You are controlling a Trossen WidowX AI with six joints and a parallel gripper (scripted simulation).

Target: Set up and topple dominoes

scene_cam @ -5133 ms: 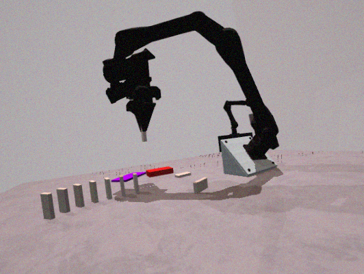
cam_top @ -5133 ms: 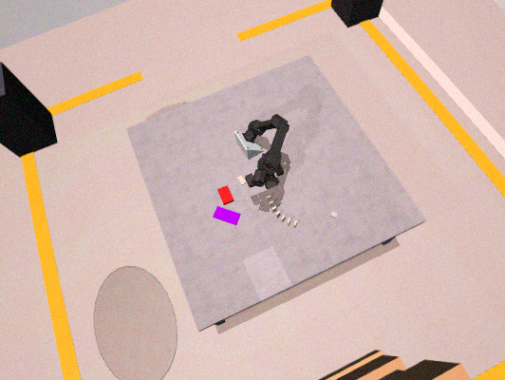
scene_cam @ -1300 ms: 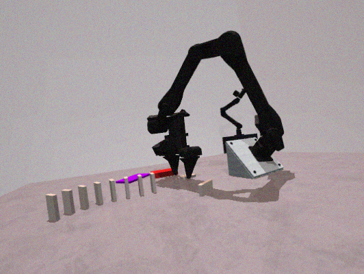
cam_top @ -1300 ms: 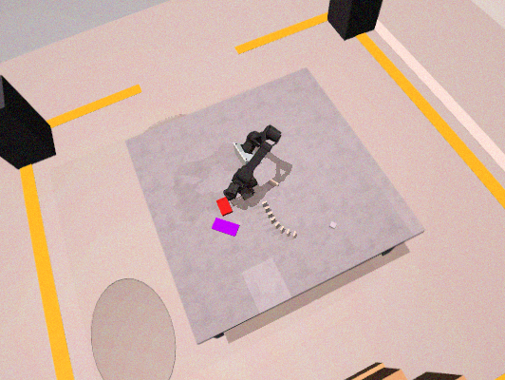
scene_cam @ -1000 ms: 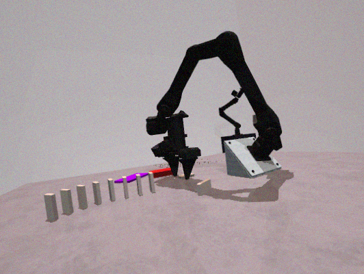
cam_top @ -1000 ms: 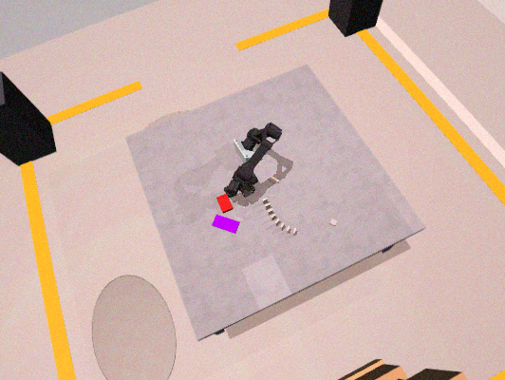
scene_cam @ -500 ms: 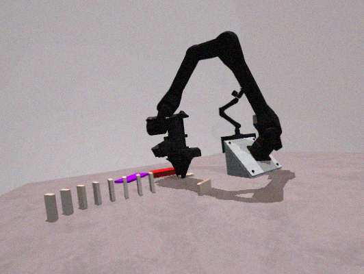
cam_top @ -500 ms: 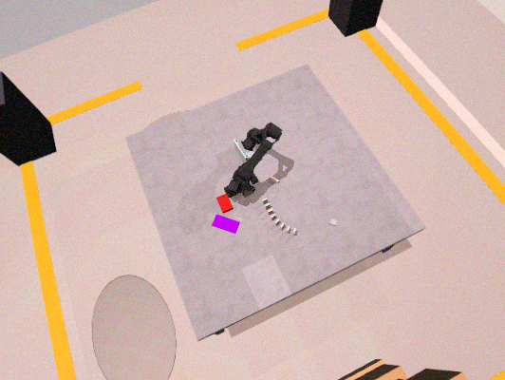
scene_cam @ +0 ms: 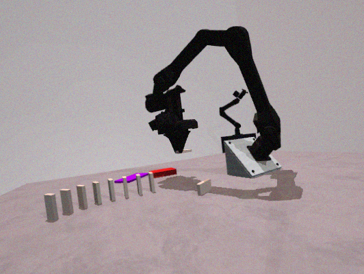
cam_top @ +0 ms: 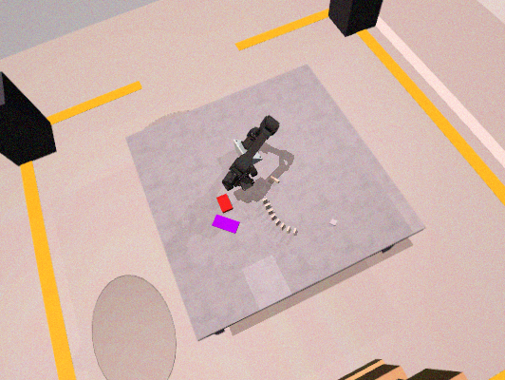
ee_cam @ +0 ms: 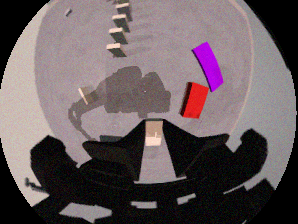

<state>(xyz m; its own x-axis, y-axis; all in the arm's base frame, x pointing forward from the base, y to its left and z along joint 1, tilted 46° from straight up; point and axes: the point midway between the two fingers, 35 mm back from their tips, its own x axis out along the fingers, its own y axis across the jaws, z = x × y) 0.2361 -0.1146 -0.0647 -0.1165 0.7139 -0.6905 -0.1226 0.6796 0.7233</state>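
My gripper tip is now 120 mm to the left of the flat red patch, 80 mm above it and 30 mm short of it. Also, from my gripper tip: flat purple patch 160 mm to the right, 140 mm ahead, 80 mm below.
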